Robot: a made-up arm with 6 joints. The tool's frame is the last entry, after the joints.
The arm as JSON. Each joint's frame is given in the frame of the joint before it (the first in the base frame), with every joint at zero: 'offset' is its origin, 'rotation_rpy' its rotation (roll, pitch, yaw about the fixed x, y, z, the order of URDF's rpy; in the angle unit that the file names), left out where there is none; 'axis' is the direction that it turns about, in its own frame. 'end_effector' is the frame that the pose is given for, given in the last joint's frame.
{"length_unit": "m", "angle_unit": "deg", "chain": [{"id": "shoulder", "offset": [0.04, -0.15, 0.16], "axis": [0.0, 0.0, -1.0]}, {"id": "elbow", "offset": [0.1, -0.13, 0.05], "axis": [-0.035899, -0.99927, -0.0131]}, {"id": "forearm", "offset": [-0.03, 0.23, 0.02], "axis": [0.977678, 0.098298, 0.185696]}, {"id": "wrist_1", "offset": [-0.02, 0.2, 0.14], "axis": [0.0, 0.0, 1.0]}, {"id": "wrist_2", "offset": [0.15, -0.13, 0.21], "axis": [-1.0, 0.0, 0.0]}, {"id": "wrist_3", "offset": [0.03, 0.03, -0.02], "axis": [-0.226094, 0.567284, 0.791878]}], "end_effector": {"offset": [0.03, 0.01, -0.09], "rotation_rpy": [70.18, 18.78, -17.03]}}
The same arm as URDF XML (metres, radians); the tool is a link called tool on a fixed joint. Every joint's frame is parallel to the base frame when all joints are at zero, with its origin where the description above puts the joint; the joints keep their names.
<robot name="arm">
  <joint name="tool_joint" type="fixed">
    <parent link="link6"/>
    <child link="tool"/>
    <origin xyz="0.03 0.01 -0.09" rpy="1.2249 0.3278 -0.2972"/>
  </joint>
  <joint name="wrist_3" type="continuous">
    <parent link="link5"/>
    <child link="link6"/>
    <origin xyz="0.03 0.03 -0.02" rpy="0 0 0"/>
    <axis xyz="-0.226094 0.567284 0.791878"/>
  </joint>
  <joint name="wrist_2" type="continuous">
    <parent link="link4"/>
    <child link="link5"/>
    <origin xyz="0.15 -0.13 0.21" rpy="0 0 0"/>
    <axis xyz="-1 0 0"/>
  </joint>
  <joint name="wrist_1" type="continuous">
    <parent link="link3"/>
    <child link="link4"/>
    <origin xyz="-0.02 0.2 0.14" rpy="0 0 0"/>
    <axis xyz="0 0 1"/>
  </joint>
  <joint name="forearm" type="continuous">
    <parent link="link2"/>
    <child link="link3"/>
    <origin xyz="-0.03 0.23 0.02" rpy="0 0 0"/>
    <axis xyz="0.977678 0.098298 0.185696"/>
  </joint>
  <joint name="elbow" type="continuous">
    <parent link="link1"/>
    <child link="link2"/>
    <origin xyz="0.1 -0.13 0.05" rpy="0 0 0"/>
    <axis xyz="-0.035899 -0.99927 -0.0131"/>
  </joint>
  <joint name="shoulder" type="continuous">
    <parent link="base_link"/>
    <child link="link1"/>
    <origin xyz="0.04 -0.15 0.16" rpy="0 0 0"/>
    <axis xyz="0 0 -1"/>
  </joint>
  <link name="base_link"/>
  <link name="link1"/>
  <link name="link2"/>
  <link name="link3"/>
  <link name="link4"/>
  <link name="link5"/>
  <link name="link6"/>
  <link name="tool"/>
</robot>

